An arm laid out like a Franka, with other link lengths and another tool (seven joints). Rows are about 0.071 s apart.
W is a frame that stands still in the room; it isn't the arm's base.
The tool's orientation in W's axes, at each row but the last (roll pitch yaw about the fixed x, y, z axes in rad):
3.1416, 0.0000, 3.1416
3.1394, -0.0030, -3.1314
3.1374, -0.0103, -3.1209
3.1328, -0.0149, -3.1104
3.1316, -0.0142, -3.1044
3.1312, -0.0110, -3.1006
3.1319, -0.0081, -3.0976
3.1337, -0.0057, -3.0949
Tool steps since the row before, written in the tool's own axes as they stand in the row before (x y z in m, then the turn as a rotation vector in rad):
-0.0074, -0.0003, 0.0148, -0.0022, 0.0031, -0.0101
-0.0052, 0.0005, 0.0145, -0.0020, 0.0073, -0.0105
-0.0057, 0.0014, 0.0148, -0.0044, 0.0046, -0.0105
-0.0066, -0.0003, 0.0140, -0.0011, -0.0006, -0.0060
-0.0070, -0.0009, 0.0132, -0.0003, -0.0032, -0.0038
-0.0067, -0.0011, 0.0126, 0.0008, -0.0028, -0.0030
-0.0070, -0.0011, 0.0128, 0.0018, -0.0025, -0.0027
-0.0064, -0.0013, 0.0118, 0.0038, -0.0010, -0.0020
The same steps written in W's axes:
0.0074, -0.0003, -0.0148, 0.0022, 0.0031, 0.0101
0.0052, 0.0006, -0.0145, 0.0020, 0.0073, 0.0105
0.0055, 0.0016, -0.0149, 0.0044, 0.0046, 0.0105
0.0064, 0.0000, -0.0141, 0.0012, -0.0006, 0.0060
0.0068, -0.0005, -0.0133, 0.0005, -0.0032, 0.0038
0.0066, -0.0007, -0.0127, -0.0007, -0.0029, 0.0030
0.0069, -0.0007, -0.0129, -0.0017, -0.0026, 0.0027
0.0064, -0.0009, -0.0118, -0.0037, -0.0012, 0.0020

